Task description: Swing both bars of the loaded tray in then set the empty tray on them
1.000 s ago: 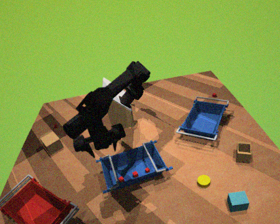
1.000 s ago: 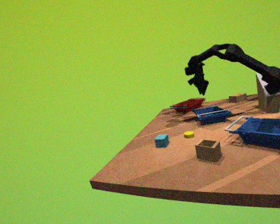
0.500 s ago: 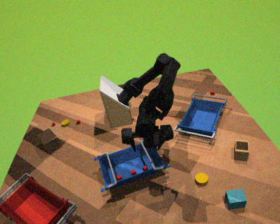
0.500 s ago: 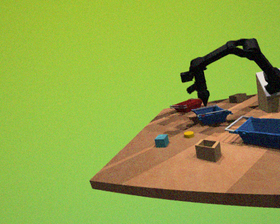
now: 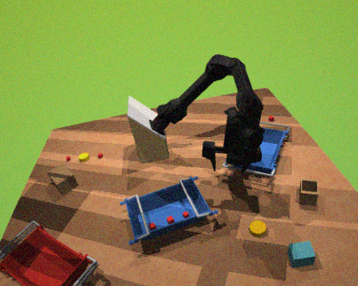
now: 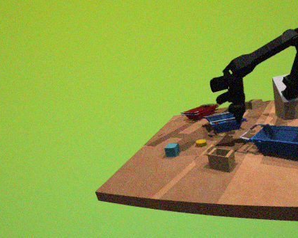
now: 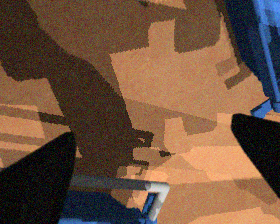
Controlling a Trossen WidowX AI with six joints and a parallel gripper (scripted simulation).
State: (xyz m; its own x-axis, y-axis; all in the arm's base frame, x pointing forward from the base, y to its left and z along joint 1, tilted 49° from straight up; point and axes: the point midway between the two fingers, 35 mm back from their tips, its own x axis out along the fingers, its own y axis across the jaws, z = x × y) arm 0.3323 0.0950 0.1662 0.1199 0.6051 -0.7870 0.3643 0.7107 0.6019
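Now: the blue tray 13 cm behind my gripper tip, 18 cm to the left of it and 5 cm below it. From my gripper tip the other things lie so: brown box 14 cm ahead, 23 cm to the left, 8 cm below; tan block 31 cm behind, 63 cm to the right, 7 cm below; teal cube 33 cm ahead, 8 cm to the left, 7 cm below.
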